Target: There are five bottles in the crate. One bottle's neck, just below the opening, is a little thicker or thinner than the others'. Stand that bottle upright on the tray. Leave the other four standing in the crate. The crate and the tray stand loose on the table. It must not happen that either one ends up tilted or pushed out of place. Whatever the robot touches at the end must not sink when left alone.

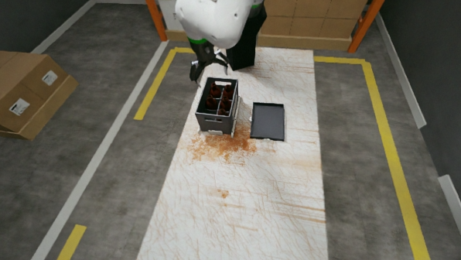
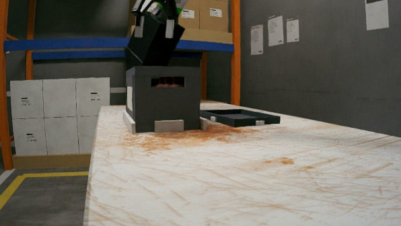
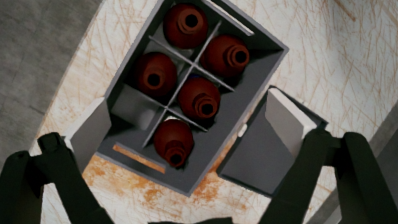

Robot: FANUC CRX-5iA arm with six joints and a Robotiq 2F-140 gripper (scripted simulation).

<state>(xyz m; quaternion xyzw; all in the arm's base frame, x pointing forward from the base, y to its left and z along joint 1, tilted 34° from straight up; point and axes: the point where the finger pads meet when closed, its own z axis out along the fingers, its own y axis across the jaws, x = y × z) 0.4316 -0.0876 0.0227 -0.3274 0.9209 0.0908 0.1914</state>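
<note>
Now: hand 21 cm above the grey crate and 1 cm to the right of it. Round my hand: dark tray: 30 cm to the left, 28 cm below, 2 cm behind.
</note>
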